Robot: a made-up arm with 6 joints.
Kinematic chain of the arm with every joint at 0, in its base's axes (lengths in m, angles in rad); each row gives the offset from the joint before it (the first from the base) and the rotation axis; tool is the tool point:
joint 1: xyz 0 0 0.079 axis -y
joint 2: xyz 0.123 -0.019 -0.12 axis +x
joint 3: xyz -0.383 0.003 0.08 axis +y
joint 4: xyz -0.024 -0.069 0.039 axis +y
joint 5: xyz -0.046 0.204 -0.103 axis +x
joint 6: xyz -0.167 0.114 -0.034 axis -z
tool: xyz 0 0.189 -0.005
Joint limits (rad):
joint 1: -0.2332..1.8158
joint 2: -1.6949..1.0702
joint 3: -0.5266..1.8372
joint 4: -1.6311..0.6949
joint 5: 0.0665..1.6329
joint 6: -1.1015..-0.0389
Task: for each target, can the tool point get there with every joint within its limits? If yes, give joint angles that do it. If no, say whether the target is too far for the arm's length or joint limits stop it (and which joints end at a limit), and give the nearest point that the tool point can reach.
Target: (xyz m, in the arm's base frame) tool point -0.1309 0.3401 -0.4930
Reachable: yes | joints 1.1316 -0.8281 1.1061 -1.0579 1.2836 -0.7655
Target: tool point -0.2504 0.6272 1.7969
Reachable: no: too far | nearest point -0.2565 0.1944 0.6049 | short by 1.268 m
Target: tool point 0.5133 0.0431 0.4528
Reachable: no: joint limits stop it (at a limit: joint 1, joint 2, joint 3, joint 4) | nearest point 0.4370 0.1151 0.2794 | short by 0.203 m
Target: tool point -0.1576 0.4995 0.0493
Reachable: yes | joints 0.2665 -0.6314 1.4012 0.0473 0.9290 -0.4359
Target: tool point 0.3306 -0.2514 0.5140
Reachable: no: joint limits stop it (at a limit: joint 1, joint 2, joint 3, joint 4, joint 6) | nearest point 0.1280 -0.1935 0.4227 | short by 0.230 m
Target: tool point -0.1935 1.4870 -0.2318
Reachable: no: too far | nearest point -0.1673 0.6029 -0.1898 | short by 0.885 m
